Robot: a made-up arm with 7 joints.
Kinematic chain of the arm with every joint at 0, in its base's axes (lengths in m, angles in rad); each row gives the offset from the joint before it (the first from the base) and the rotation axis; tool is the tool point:
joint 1: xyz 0 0 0.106 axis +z
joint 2: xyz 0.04 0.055 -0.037 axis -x
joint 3: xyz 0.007 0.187 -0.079 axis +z
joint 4: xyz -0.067 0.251 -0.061 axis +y
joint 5: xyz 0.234 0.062 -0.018 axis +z
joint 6: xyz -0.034 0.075 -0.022 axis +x
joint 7: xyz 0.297 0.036 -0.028 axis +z
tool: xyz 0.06 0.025 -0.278
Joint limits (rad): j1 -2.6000..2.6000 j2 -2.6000..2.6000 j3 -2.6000..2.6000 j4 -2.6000..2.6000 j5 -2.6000..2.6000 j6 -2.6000..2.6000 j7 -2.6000..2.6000
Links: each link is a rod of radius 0.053 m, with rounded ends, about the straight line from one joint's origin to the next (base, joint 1, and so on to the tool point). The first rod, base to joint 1, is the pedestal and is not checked.
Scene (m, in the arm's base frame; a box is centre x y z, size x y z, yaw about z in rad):
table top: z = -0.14
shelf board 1: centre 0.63 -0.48 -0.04 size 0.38 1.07 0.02 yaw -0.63
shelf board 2: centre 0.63 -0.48 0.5 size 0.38 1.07 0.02 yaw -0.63
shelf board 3: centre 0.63 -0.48 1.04 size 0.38 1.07 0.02 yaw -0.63
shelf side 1: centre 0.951 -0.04 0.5 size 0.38 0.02 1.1 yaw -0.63
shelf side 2: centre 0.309 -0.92 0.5 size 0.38 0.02 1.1 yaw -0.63
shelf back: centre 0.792 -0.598 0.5 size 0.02 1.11 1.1 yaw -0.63
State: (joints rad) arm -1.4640 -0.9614 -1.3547 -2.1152 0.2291 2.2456 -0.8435
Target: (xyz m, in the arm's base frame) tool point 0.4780 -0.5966 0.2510
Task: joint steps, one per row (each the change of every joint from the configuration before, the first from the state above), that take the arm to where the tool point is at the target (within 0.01 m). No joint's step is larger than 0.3 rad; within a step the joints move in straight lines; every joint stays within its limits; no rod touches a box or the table.
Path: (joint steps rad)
1: 0.0683 0.0300 -0.0320 0.2109 -0.1835 0.1538 0.0131
2: 0.0682 0.0300 -0.0320 0.2110 -0.1836 0.1537 0.0132
3: 0.2711 0.0295 -0.1522 0.1898 -0.0762 0.0094 -0.0159
4: 0.2711 0.0296 -0.1522 0.1898 -0.0762 0.0094 -0.0159
5: 0.2711 0.0295 -0.1522 0.1898 -0.0762 0.0094 -0.0158
6: 0.2711 0.0296 -0.1522 0.1898 -0.0762 0.0093 -0.0159
7: 0.2711 0.0295 -0.1522 0.1898 -0.0763 0.0094 -0.0159
8: -0.2206 -0.0522 0.0202 -0.2335 0.2917 -0.0772 -0.0195
9: -0.2206 -0.0522 0.0201 -0.2335 0.2916 -0.0771 -0.0196
10: -0.2207 -0.0522 0.0201 -0.2336 0.2916 -0.0772 -0.0195

